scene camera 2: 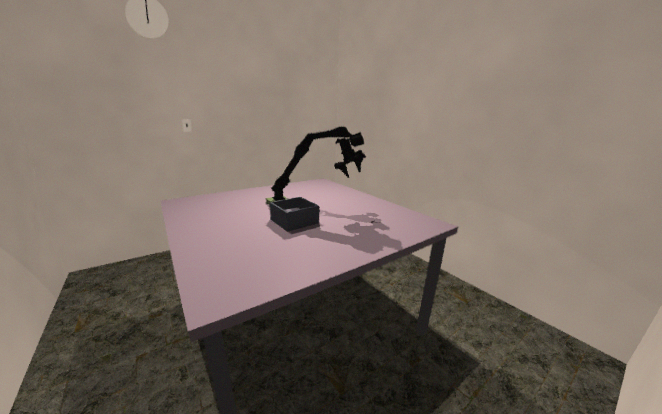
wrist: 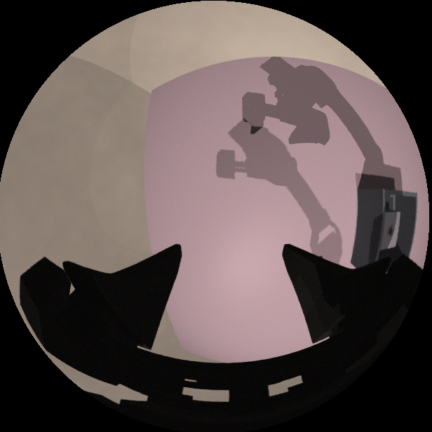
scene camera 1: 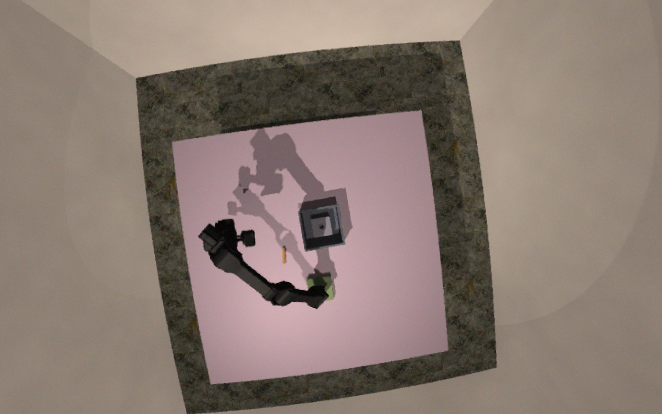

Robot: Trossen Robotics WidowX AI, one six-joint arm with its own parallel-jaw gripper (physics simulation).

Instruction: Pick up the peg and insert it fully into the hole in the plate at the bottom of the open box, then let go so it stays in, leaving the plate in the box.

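Places are measured from the arm's base along level axes (x ahead, y left, z up), in metres.
Pixels of known places: gripper, fingertip midpoint: (scene camera 2: 354, 174); arm's base, origin of the base link: (scene camera 2: 278, 198) (scene camera 1: 318, 292).
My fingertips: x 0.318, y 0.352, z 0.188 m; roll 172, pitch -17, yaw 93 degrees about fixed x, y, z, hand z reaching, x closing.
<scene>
Ahead of a thing's pixels: the offset from my fingertips to its top centre. "spot": to the spot under its first point. Level surfaces: height alone.
The orange peg @(dz -0.206, dx -0.133, dy -0.183 m) (scene camera 1: 284, 255) lies on the pink table, left of the open box in scene camera 1. It does not show in the wrist view. The dark grey open box @(dz -0.122, dx +0.010, dy -0.375 m) (scene camera 1: 324, 243) (scene camera 2: 295, 218) (wrist: 369, 220) stands upright on the table. The light grey plate @(dz -0.159, dx +0.010, dy -0.375 m) (scene camera 1: 328, 229) (wrist: 395, 220) lies at its bottom, with a small dark hole (scene camera 1: 321, 226) (wrist: 390, 230). My gripper (scene camera 1: 228, 236) (scene camera 2: 354, 173) (wrist: 233, 250) is open and empty, high above the table, to the left of the peg and box in scene camera 1.
The arm (scene camera 1: 252, 273) (scene camera 2: 300, 151) curves from its green base (scene camera 1: 326, 286) (scene camera 2: 270, 201), which stands on the pink table @(dz -0.220 m) (scene camera 1: 390, 300) (scene camera 2: 225, 265) near the box. Shadows of the arm fall across the table beside the box. A small dark spot @(spot: dz -0.219, dx +0.197, dy +0.003 m) (scene camera 1: 245, 190) (wrist: 255, 129) shows within them.
</scene>
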